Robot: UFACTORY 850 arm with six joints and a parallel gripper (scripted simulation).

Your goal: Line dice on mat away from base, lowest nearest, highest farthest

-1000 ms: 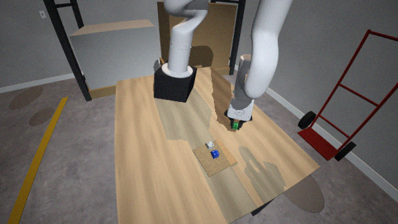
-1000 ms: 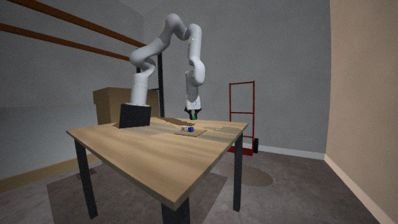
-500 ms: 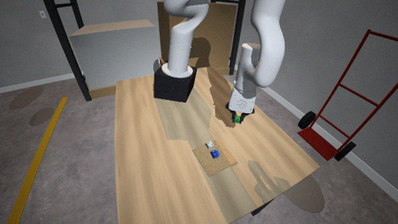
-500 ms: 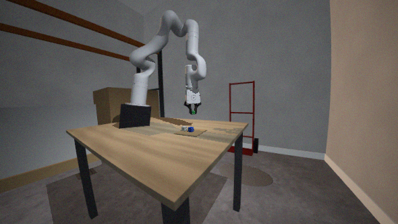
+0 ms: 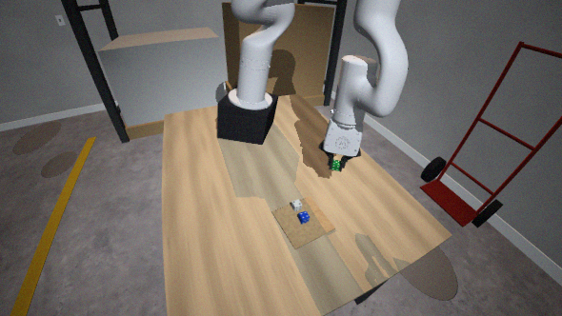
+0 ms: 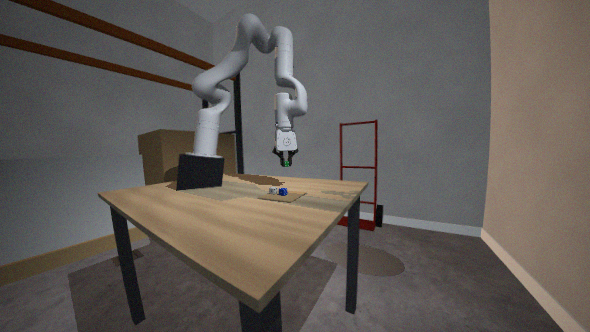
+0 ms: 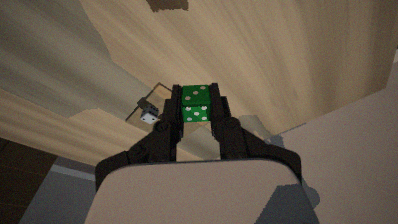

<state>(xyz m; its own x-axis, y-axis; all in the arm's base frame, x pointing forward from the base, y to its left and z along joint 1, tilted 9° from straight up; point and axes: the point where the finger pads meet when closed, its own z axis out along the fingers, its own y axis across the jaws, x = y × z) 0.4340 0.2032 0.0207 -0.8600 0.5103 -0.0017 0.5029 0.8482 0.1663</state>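
Now: the blue die 130 mm to the right of my hand, 100 mm below it and 100 mm ahead of it. Also, from my hand: white die (140 mm to the right, 100 mm below, 50 mm ahead); then green die (10 mm below); then tan mat (130 mm to the right, 120 mm below, 100 mm ahead).
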